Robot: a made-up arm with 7 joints.
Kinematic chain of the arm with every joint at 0, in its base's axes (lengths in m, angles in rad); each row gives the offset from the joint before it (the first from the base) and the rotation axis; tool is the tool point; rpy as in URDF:
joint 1: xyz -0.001 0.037 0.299 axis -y
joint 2: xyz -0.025 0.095 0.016 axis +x
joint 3: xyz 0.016 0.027 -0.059 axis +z
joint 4: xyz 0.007 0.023 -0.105 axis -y
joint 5: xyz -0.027 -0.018 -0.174 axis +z
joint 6: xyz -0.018 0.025 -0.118 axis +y
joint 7: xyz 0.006 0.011 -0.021 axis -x
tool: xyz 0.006 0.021 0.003 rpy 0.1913 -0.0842 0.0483
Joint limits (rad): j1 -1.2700..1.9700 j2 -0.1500..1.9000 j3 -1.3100..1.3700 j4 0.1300..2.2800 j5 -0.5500..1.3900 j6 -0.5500..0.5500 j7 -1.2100..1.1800
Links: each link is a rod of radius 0.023 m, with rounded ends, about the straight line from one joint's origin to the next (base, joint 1, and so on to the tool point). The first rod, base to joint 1, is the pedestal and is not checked.
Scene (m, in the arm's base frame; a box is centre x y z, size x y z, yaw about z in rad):
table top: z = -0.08
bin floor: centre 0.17 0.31 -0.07 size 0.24 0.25 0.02 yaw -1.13
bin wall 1: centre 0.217 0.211 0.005 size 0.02 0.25 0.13 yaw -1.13
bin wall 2: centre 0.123 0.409 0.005 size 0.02 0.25 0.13 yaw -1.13
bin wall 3: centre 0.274 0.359 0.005 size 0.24 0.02 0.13 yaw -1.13
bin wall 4: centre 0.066 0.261 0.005 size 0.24 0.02 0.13 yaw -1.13
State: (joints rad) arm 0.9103 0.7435 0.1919 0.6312 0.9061 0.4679 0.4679
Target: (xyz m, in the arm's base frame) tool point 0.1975 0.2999 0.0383
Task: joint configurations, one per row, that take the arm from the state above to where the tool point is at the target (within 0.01 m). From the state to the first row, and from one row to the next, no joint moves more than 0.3 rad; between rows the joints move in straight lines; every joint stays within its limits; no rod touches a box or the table.
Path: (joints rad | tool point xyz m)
1: 0.7960 0.9748 -0.0768 0.9173 0.9383 0.4430 0.3475 | 0.2791 0.5031 0.3083
2: 0.6817 1.2061 -0.3454 1.2035 0.9704 0.4180 0.2272 | 0.2935 0.4491 0.3432
3: 0.5674 1.4374 -0.6141 1.4896 1.0026 0.3931 0.1068 | 0.3024 0.3840 0.3096
4: 0.4531 1.6687 -0.8827 1.7758 1.0348 0.3682 -0.0135 | 0.2735 0.3333 0.2338
5: 0.3388 1.9000 -1.1514 2.0619 1.0670 0.3432 -0.1339 | 0.1975 0.2999 0.1601
6: 0.1425 1.6174 -1.0220 1.8537 1.0604 0.4050 0.0496 | 0.2103 0.3001 0.1048
7: -0.0538 1.3347 -0.8926 1.6456 1.0538 0.4667 0.2331 | 0.1975 0.2999 0.0383

